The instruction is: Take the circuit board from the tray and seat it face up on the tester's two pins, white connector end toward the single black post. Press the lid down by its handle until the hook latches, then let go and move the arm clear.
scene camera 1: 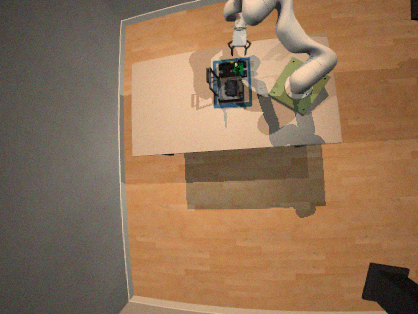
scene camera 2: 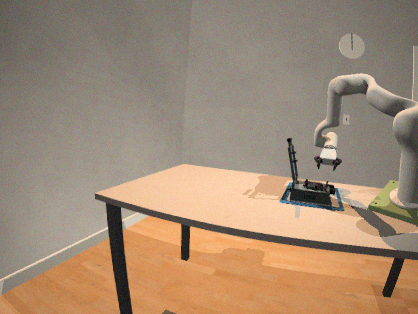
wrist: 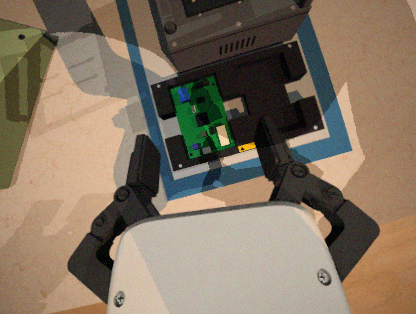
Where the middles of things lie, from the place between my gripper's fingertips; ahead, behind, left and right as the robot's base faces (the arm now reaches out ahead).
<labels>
My hand is 100 mm above the green circuit board point(wrist: 201, 115), 40 mm to the right of it and 10 mm past it.
</labels>
